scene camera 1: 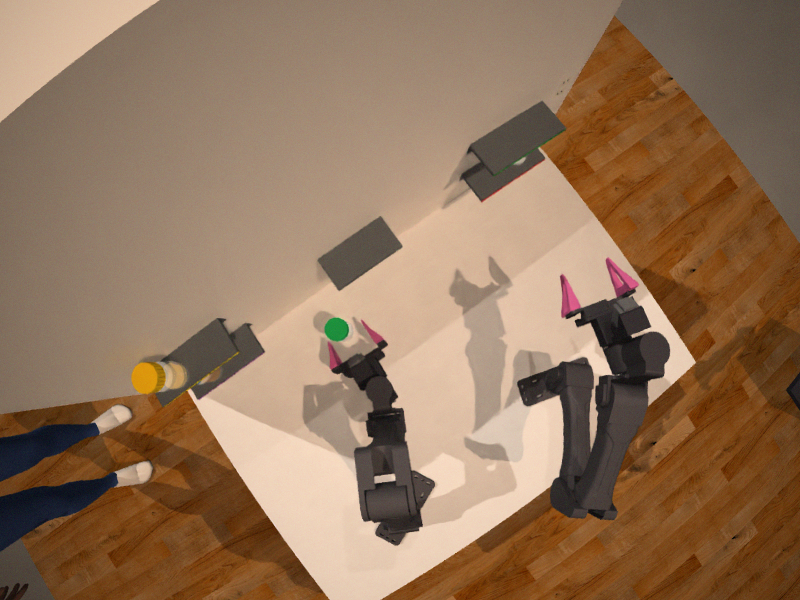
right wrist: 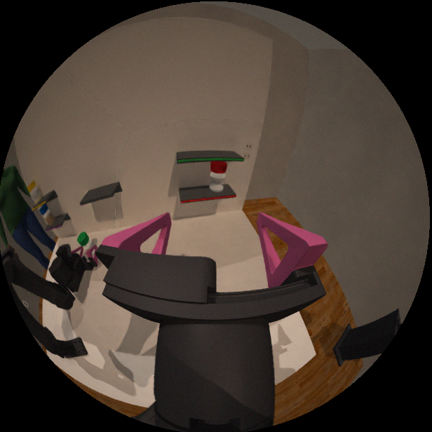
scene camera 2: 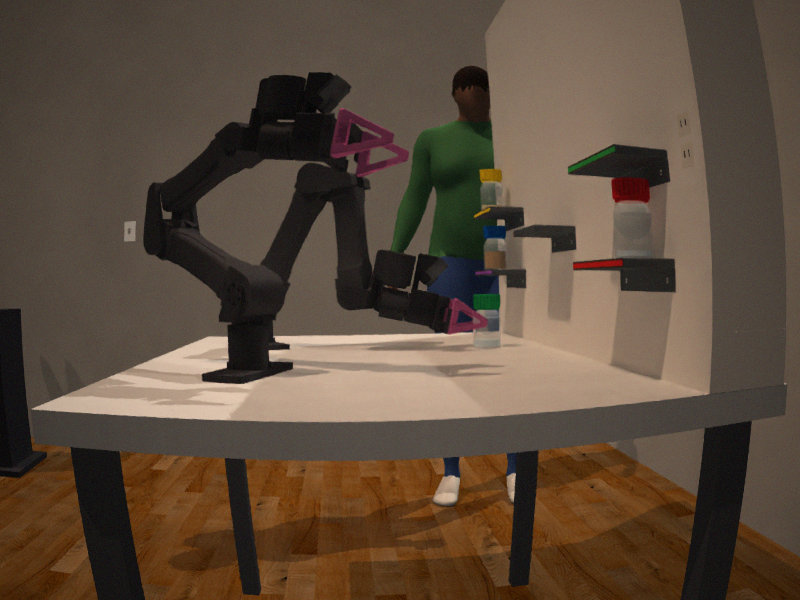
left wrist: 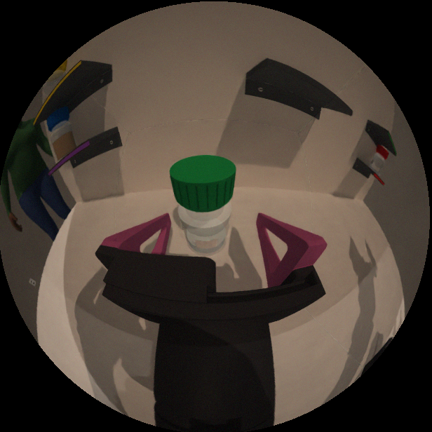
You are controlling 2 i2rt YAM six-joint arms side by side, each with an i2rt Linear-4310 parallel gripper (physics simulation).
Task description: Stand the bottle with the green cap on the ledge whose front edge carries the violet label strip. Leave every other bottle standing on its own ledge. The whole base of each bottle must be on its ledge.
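Frame: origin at the left arm's base, x ahead, y left, z up, level; centimetres.
Where they show: left gripper, fingertip midpoint: [scene camera 1: 345, 331] [scene camera 2: 483, 322]; right gripper, fingertip midpoint: [scene camera 1: 584, 266] [scene camera 2: 401, 147]; right arm's base at its link origin: [scene camera 1: 555, 381] [scene camera 2: 249, 374].
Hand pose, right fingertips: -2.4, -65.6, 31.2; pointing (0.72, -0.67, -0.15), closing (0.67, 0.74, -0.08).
Observation:
After its pixels a point has its place, as x, y, z.
The green-capped bottle [scene camera 1: 336, 329] {36.0, -32.1, 10.5} [scene camera 2: 486, 320] [left wrist: 203, 185] [right wrist: 84, 239] stands upright on the table. My left gripper [scene camera 1: 347, 335] {34.9, -32.6, 5.1} [scene camera 2: 479, 320] {34.9, -32.6, 5.1} [left wrist: 213, 217] is open, low over the table, its fingertips close to either side of the bottle. The violet-strip ledge [scene camera 1: 253, 351] [scene camera 2: 513, 275] [left wrist: 102, 146] is the lower one of the pair at the left of scene camera 1, and a blue-capped bottle [scene camera 2: 494, 246] {54.1, -11.7, 21.2} [left wrist: 61, 131] stands on it. My right gripper [scene camera 1: 585, 268] {-2.4, -65.6, 31.2} [right wrist: 213, 217] is open and empty, high above the table at the right of scene camera 1.
The yellow-strip ledge [scene camera 1: 201, 351] {53.6, -15.9, 29.7} [left wrist: 80, 85] with a yellow-capped bottle [scene camera 1: 148, 377] {55.2, -9.6, 40.2} [scene camera 2: 491, 188] {54.2, -11.3, 35.2} hangs above the violet-strip one. A plain ledge [scene camera 1: 359, 253] {37.4, -48.3, 22.7} [scene camera 2: 549, 231] {33.1, -55.2, 21.6} hangs mid-wall. A red-capped bottle [scene camera 2: 631, 216] {17.0, -89.8, 21.1} stands on the red-strip ledge [scene camera 2: 646, 266] {15.5, -93.4, 14.7}, below the green-strip ledge [scene camera 2: 636, 159] {17.5, -91.2, 28.5}.

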